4 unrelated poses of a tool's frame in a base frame.
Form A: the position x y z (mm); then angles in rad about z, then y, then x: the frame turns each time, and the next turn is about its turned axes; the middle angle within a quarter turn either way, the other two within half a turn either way.
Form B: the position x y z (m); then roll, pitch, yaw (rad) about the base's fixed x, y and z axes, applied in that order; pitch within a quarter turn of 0, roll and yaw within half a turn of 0. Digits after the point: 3 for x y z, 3 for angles.
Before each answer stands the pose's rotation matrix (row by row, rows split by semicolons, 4 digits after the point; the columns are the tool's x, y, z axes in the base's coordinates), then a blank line. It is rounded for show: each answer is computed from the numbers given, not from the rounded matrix.
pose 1, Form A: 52 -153 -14 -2.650 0.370 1.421
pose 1, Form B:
-0.8219 -0.2448 -0.5143; -0.4401 -0.3003 0.8462; -0.3616 0.9219 0.1391

0.052 -0.153 -0.014 1.421 0.370 -2.650
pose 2, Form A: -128 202 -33 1.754 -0.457 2.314
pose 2, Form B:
-0.1635 0.7245 0.6696; 0.8824 -0.1962 0.4277; 0.4413 0.6607 -0.6072

-0.128 0.202 -0.033 2.314 -0.457 1.754
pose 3, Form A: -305 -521 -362 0.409 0.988 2.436
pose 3, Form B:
0.5050 0.7995 -0.3252; 0.2189 -0.4831 -0.8478; -0.8349 0.3569 -0.4189

-0.305 -0.521 -0.362 2.436 0.988 0.409
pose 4, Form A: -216 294 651 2.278 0.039 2.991
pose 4, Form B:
-0.6492 0.7478 0.1391; 0.7596 0.6468 0.0682; -0.0390 0.1499 -0.9879

-0.216 0.294 0.651 2.991 0.039 2.278
